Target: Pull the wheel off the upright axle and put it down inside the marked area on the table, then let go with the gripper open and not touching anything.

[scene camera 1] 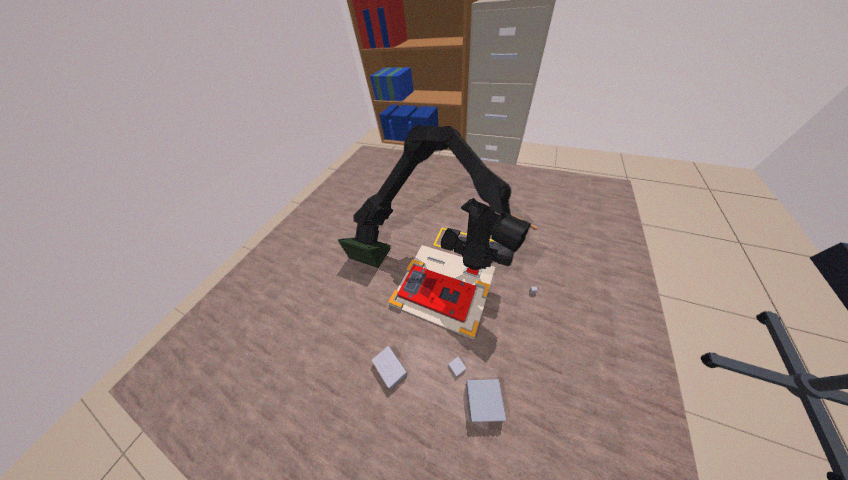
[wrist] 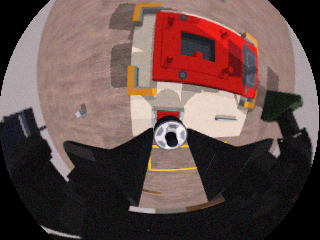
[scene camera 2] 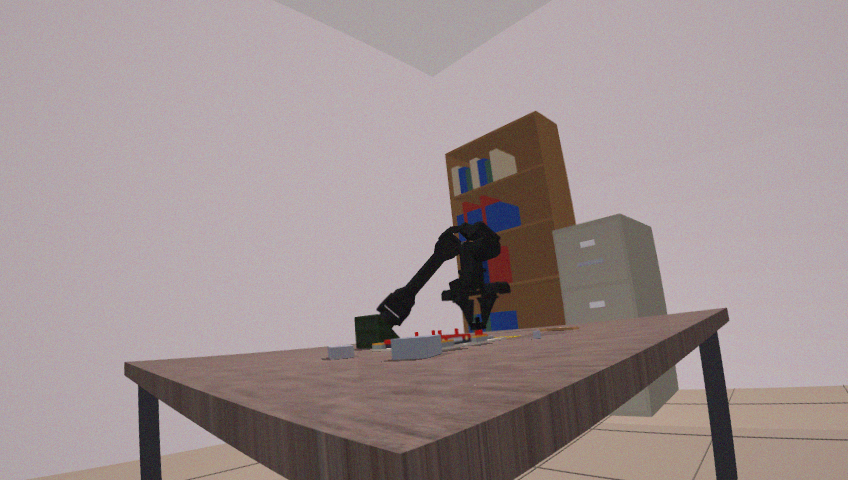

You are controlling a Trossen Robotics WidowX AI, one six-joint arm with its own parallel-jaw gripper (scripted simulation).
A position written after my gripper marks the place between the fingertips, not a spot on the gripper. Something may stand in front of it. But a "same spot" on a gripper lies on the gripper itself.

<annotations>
My gripper shows in scene camera 1, in the wrist view and in scene camera 2 (pixel 477 325). The same spot on my gripper: (wrist: pixel 225 171) is (scene camera 1: pixel 464 248).
</annotations>
